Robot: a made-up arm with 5 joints. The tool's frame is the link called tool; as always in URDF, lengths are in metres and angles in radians. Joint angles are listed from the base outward. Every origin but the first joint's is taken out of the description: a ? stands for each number. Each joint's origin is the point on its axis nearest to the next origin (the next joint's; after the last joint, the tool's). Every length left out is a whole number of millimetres.
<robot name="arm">
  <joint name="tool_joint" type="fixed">
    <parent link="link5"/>
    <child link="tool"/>
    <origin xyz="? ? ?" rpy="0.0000 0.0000 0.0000"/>
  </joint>
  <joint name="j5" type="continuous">
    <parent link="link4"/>
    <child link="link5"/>
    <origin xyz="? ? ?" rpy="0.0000 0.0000 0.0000"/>
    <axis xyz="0 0 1"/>
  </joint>
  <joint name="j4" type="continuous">
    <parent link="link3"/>
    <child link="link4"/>
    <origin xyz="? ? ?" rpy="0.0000 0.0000 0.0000"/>
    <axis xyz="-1 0 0"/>
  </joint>
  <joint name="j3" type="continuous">
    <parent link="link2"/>
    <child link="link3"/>
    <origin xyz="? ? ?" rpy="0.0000 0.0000 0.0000"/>
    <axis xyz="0 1 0"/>
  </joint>
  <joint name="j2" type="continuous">
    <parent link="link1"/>
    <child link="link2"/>
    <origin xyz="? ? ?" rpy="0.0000 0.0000 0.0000"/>
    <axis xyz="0 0 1"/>
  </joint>
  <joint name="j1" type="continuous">
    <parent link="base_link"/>
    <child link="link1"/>
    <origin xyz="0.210 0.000 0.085" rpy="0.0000 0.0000 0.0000"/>
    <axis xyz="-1 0 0"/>
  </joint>
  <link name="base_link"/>
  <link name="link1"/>
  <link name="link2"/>
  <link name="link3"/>
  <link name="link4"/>
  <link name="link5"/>
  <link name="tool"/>
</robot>
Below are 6 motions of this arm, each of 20 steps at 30 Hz.
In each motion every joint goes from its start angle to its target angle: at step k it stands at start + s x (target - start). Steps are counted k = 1, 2, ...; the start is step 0. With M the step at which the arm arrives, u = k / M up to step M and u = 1 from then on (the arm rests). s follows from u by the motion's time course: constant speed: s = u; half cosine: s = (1 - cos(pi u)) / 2; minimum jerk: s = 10 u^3 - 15 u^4 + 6 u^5.
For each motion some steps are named. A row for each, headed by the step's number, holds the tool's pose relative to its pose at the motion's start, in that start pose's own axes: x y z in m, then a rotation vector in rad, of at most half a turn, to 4 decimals.
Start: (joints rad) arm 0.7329 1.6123 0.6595 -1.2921 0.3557
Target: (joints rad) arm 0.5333 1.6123 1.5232 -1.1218 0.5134
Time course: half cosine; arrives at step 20
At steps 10, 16, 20:
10: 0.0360 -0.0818 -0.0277 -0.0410 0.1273 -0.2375
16: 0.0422 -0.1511 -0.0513 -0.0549 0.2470 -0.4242
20: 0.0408 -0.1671 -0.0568 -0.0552 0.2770 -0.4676

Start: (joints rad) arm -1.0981 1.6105 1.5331 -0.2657 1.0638
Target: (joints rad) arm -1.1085 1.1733 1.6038 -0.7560 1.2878
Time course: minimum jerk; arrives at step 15
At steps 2, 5, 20:
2: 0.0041 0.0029 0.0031 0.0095 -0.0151 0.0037
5: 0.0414 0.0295 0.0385 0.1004 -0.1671 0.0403
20: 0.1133 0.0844 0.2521 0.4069 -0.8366 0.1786

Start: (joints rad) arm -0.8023 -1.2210 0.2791 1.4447 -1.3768
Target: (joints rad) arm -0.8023 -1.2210 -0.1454 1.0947 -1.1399
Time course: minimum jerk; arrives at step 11
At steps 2, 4, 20:
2: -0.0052 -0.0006 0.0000 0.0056 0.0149 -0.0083
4: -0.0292 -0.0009 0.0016 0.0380 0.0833 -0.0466
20: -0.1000 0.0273 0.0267 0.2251 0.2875 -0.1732

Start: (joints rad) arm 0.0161 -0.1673 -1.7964 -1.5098 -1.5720
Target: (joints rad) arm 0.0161 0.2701 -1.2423 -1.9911 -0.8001
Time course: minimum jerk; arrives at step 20
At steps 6, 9, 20:
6: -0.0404 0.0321 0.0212 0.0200 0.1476 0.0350
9: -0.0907 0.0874 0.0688 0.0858 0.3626 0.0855
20: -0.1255 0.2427 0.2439 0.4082 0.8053 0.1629

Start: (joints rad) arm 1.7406 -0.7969 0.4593 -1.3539 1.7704
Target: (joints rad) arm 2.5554 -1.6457 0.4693 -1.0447 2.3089
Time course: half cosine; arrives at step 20
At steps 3, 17, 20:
3: -0.0157 0.0025 -0.0214 -0.0543 0.0358 0.0482
17: -0.3032 -0.1029 -0.2197 -0.8574 0.6238 0.8547
20: -0.3178 -0.1153 -0.2218 -0.9032 0.6574 0.9024

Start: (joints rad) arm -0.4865 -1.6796 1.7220 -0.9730 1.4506
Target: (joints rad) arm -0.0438 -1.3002 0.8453 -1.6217 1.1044
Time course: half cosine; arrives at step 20
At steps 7, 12, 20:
7: -0.0015 0.0440 -0.0040 -0.1576 -0.0986 0.2216
12: -0.0639 0.1343 -0.0294 -0.2505 -0.2080 0.5832
20: -0.1966 0.1967 -0.0692 -0.2132 -0.2273 0.9299

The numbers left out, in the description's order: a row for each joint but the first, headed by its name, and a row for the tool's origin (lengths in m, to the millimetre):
tool: 0.114 0.051 0.000
j5: 0.000 0.093 -0.324
j4: -0.024 0.000 0.178
j3: -0.111 -0.123 0.000
j2: 0.000 0.057 0.120

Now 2 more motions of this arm.
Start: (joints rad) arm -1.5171 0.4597 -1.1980 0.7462 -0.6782
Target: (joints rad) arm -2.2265 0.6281 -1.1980 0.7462 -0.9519
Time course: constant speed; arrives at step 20
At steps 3, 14, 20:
3: -0.0109 -0.0221 -0.0162 0.0328 0.0512 -0.1320
14: -0.0758 -0.0882 -0.0727 0.1462 0.2323 -0.6218
20: -0.1245 -0.1105 -0.0996 0.2041 0.3271 -0.8923

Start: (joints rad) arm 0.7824 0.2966 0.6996 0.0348 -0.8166
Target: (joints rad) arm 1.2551 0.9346 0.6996 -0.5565 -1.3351
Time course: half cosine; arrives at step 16
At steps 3, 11, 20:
3: -0.0020 0.0007 0.0065 -0.0184 -0.0018 -0.0268
11: -0.0438 0.0022 0.0481 -0.2404 0.0287 -0.2727
20: -0.0651 0.0012 0.0593 -0.3393 0.0482 -0.3695

